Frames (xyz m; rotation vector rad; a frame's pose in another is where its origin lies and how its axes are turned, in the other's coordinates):
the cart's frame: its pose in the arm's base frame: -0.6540 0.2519 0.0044 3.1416 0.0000 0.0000
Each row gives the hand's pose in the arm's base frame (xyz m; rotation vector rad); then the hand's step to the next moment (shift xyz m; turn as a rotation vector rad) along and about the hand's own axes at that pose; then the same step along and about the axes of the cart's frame.
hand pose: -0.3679 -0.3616 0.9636 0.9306 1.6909 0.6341
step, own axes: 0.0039 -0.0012 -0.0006 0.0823 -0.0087 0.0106
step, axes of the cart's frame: -0.0014 -0.0026 0.0029 -0.0039 -0.0631 0.0544
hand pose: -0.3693 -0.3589 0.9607 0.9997 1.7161 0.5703
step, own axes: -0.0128 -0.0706 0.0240 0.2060 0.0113 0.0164
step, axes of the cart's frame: -0.0008 0.0511 0.0558 -0.0076 -0.1768 0.1072
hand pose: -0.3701 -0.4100 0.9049 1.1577 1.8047 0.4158
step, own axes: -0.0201 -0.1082 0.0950 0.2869 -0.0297 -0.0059
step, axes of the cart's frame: 0.0241 0.0888 0.1126 -0.0589 -0.2289 0.1654
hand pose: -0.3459 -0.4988 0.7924 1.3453 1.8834 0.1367
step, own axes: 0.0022 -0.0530 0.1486 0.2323 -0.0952 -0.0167
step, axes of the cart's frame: 0.0571 0.0721 0.1282 -0.1087 -0.1589 0.1619
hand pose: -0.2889 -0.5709 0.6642 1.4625 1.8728 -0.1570
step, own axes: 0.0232 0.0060 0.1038 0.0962 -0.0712 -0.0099
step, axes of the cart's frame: 0.0526 0.0329 0.0866 -0.0744 -0.0565 0.0755
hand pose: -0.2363 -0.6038 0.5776 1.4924 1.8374 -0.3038
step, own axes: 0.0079 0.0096 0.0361 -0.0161 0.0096 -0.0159
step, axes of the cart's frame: 0.0225 0.0129 0.0280 0.0035 -0.0004 -0.0243
